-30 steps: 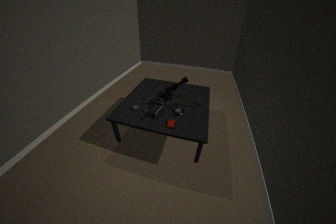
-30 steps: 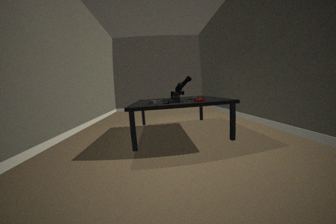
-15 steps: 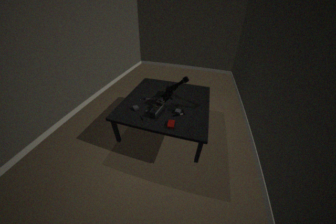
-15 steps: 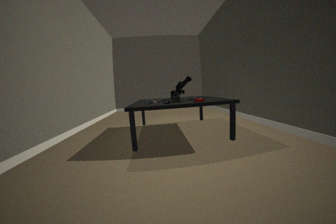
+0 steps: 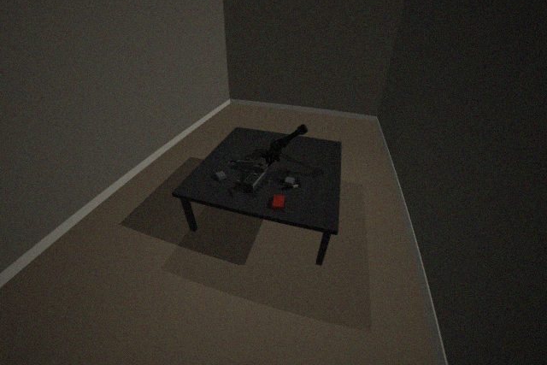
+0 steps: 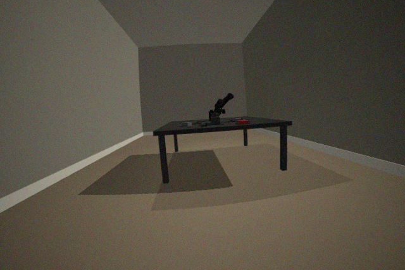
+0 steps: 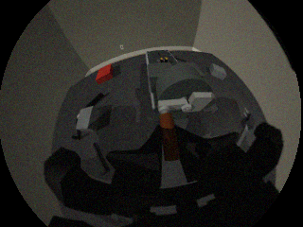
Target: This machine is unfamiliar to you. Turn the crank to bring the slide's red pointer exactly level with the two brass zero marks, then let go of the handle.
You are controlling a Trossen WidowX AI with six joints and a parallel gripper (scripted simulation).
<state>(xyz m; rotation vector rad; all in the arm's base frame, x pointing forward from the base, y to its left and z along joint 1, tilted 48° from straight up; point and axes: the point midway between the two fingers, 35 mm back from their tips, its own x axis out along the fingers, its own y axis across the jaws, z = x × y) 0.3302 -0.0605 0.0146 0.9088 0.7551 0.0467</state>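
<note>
The crank handle is 2 cm behind my gripper tip and 3 cm above it. Also, from my gripper tip: red pointer 11 cm ahead, 6 cm to the right, 2 cm above.
</note>
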